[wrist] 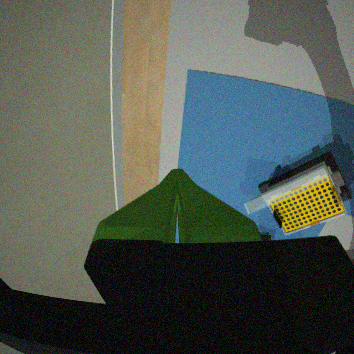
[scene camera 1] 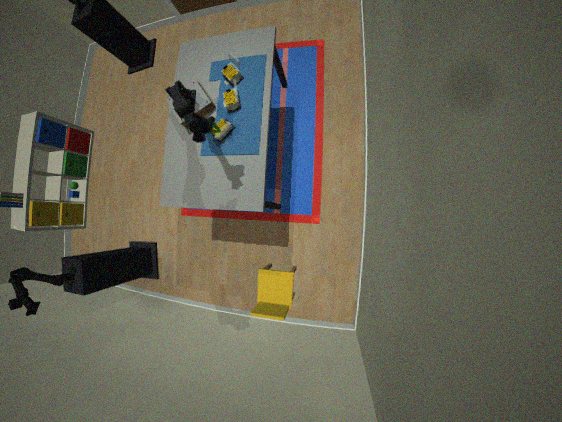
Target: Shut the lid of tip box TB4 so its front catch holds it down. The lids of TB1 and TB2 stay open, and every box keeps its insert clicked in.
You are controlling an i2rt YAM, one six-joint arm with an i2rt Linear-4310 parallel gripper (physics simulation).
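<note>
Three tip boxes with yellow inserts stand on the blue mat: a lower box, a middle box and an upper box in the scene view. Their labels cannot be read. The wrist view shows one box at the right, its yellow insert seated, with a pale translucent lid raised along its far long edge. My gripper is shut and empty. Its green fingertips are over or beside the lower box in the scene view, and left of the box in the wrist view.
A brown-sided item lies on the grey table beside the arm. A dark shadow of the arm crosses the table. A white shelf, two black pedestals and a yellow chair stand on the floor.
</note>
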